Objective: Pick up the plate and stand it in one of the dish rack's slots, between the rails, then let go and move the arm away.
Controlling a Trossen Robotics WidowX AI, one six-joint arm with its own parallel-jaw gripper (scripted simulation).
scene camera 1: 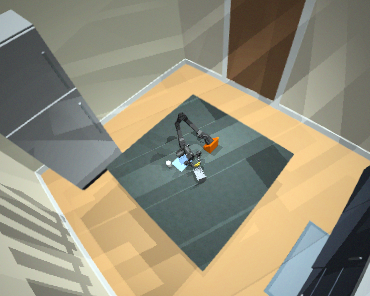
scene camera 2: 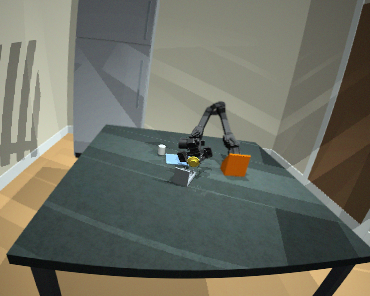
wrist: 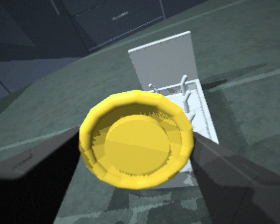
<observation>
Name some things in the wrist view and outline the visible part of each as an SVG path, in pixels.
My gripper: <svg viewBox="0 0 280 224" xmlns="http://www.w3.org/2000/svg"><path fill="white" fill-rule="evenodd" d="M193 131L194 148L190 156L190 162L212 223L280 224L280 175ZM81 126L75 126L9 159L0 161L0 224L54 224L56 215L64 200L64 195L80 161L79 132Z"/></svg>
A yellow plate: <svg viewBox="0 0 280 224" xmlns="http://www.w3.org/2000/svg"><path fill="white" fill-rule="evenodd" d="M133 90L111 95L90 110L80 127L79 151L85 166L100 180L118 188L139 190L158 186L179 174L190 159L194 148L193 126L180 106L161 94Z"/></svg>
A dish rack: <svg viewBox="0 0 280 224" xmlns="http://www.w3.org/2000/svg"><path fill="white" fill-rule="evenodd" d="M190 159L188 164L174 178L158 186L144 189L198 186ZM130 49L128 53L143 91L161 94L180 106L191 122L193 131L219 144L198 78L190 32L187 31L161 41Z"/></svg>
</observation>
